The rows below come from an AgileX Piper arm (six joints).
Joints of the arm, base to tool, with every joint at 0 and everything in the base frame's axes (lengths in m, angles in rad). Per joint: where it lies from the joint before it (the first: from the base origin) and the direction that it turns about. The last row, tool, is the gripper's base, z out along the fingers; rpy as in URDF.
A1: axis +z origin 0 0 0.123
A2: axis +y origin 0 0 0
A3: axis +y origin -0.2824 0 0.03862
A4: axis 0.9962 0 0.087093 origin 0.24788 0 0.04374
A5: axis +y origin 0 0 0
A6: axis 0.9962 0 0.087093 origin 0.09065 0 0.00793
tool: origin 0 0 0 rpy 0 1.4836 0
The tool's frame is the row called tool.
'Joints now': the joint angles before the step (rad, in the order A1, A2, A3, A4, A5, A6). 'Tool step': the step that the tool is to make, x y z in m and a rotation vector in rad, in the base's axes. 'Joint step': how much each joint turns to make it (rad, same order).
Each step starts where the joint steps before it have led.
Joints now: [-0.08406, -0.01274, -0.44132, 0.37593, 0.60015, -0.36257]
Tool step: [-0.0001, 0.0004, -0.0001, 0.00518, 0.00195, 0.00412]
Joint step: [-0.00015, -0.00016, -0.00014, 0.00651, 0.00289, -0.00003]
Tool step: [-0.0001, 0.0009, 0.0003, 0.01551, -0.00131, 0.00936]
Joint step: [-0.00028, 0.00002, 0.00004, 0.01866, 0.00004, -0.00043]
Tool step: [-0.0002, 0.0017, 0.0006, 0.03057, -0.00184, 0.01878]
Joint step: [0.00051, 0.00029, 0.00000, 0.03523, 0.00036, 0.00051]
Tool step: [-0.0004, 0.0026, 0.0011, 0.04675, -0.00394, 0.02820]
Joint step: [-0.00037, 0.00019, 0.00000, 0.05547, -0.00002, -0.00066]
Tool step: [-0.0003, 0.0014, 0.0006, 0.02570, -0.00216, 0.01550]
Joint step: [-0.00014, -0.00025, 0.00012, 0.03022, 0.00019, -0.00006]
